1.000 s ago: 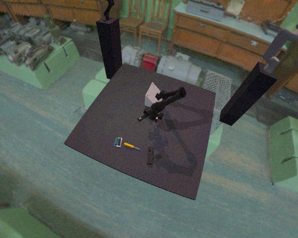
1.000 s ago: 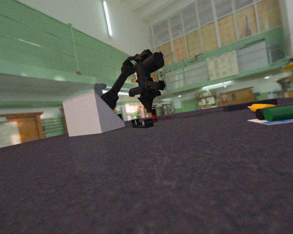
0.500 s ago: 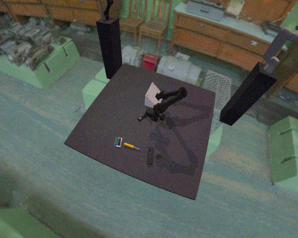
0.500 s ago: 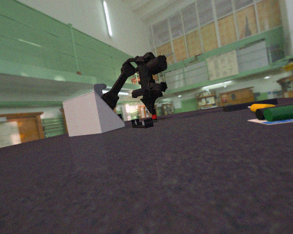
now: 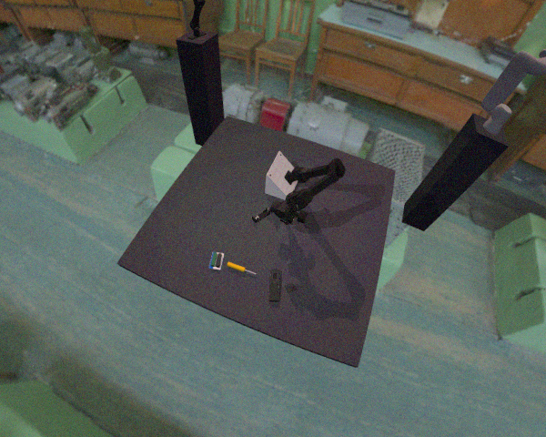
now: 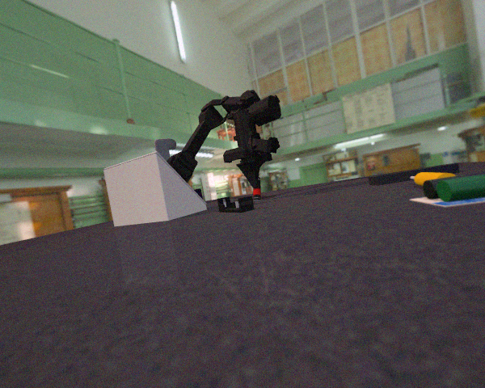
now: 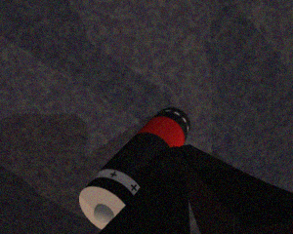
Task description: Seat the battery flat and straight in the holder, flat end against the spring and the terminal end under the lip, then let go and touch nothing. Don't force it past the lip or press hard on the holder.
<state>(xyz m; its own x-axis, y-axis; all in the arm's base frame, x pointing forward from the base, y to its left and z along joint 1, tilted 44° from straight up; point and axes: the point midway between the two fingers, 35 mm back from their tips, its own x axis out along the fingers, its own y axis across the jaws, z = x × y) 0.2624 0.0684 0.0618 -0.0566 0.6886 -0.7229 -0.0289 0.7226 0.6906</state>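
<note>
Now: the battery 1 cm to the left of my gripper tip and 1 cm below it. Round my gripper tip: yellow-handled screwdriver (35 cm ahead, 9 cm to the right, 3 cm below).
</note>
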